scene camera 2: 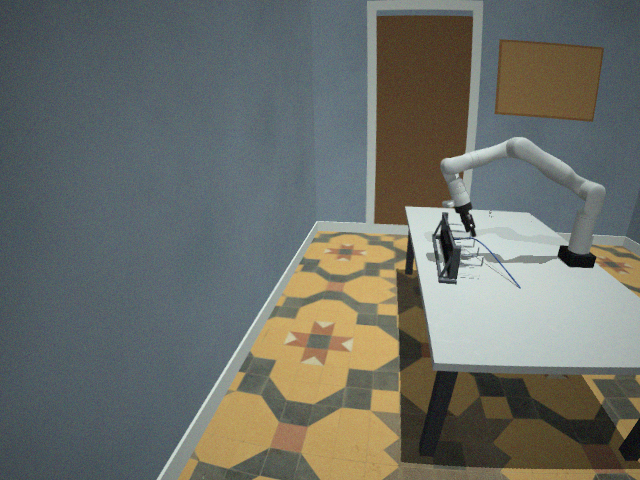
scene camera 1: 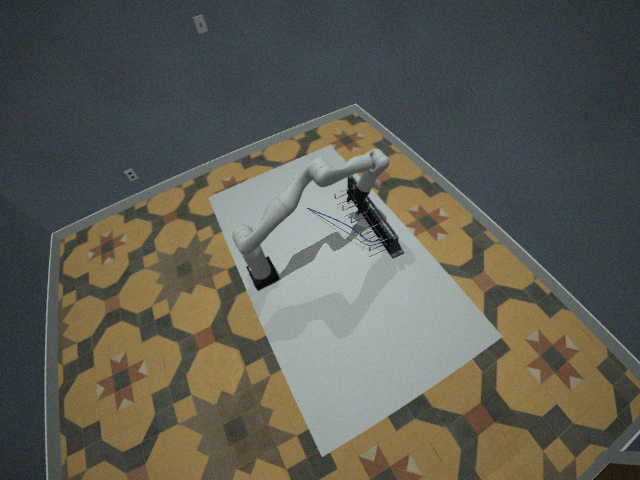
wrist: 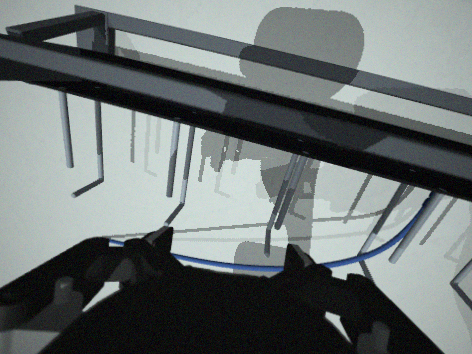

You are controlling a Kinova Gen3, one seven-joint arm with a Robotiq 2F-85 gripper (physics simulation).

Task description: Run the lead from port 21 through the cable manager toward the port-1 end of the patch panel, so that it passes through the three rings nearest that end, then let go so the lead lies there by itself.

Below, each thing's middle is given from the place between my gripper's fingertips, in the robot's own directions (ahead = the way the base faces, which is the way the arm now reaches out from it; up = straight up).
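Scene:
Relative to the dark panel body (wrist: pixel 191 78), my hand is 4 cm to the left of it, 9 cm short of it and 10 cm above it.

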